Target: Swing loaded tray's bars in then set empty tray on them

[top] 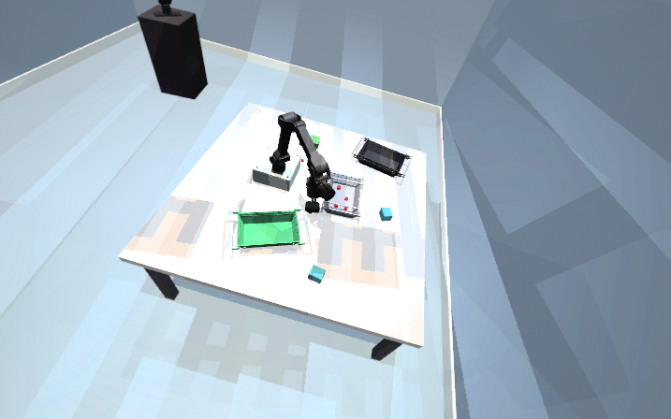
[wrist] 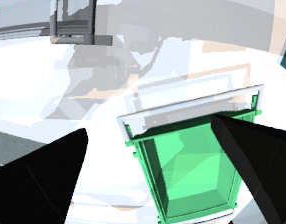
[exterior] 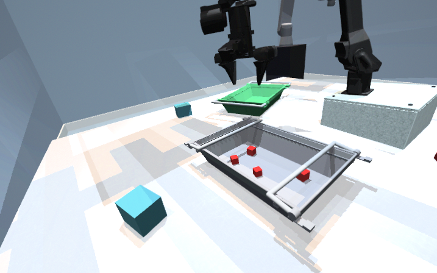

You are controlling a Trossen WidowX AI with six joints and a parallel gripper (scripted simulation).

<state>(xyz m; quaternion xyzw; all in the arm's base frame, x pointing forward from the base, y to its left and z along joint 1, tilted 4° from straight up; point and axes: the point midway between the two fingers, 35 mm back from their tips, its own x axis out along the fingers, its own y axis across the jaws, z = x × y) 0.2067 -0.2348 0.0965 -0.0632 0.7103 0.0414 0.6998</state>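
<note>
My gripper tip is now 170 mm past the green tray, 110 mm to the left of it and 90 mm above it. From my gripper tip the other things lie so: green block (620 mm to the left, 110 mm below, 90 mm behind); red block (440 mm to the left, 130 mm below, 110 mm behind).
</note>
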